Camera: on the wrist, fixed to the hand. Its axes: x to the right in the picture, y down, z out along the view.
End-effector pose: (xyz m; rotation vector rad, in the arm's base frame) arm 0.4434 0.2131 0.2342 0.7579 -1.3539 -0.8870
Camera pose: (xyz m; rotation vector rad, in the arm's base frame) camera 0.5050 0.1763 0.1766 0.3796 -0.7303 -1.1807
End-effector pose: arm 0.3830 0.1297 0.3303 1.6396 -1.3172 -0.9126
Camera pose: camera 0.4690 0.1429 0.3001 1.2255 -0.6667 -1.0180
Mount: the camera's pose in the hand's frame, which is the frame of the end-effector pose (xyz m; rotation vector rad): 0.0045 -0.0621 -0.0678 -0.6735 0.2514 -0.0818
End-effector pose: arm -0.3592 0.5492 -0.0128 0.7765 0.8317 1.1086
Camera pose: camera -0.3901 0.5452 -0.0994 0.0418 0.6251 1.3217
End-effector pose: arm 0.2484 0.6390 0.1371 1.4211 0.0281 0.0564
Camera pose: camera 0.2507 0.6970 0.0657 0.7322 0.2521 0.1608
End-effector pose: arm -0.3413 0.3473 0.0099 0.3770 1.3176 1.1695
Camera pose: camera -0.3741 0.2986 -0.0610 -0.3189 1.0532 1.5399
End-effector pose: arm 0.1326 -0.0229 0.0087 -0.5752 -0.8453 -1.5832
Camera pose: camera 0.0772 -0.0760 -0.0421 -0.7945 -0.1291 -1.9685
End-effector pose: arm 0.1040 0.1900 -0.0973 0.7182 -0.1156 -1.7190
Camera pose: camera 0.0858 0.2237 -0.1810 0.4253 0.6464 -1.5869
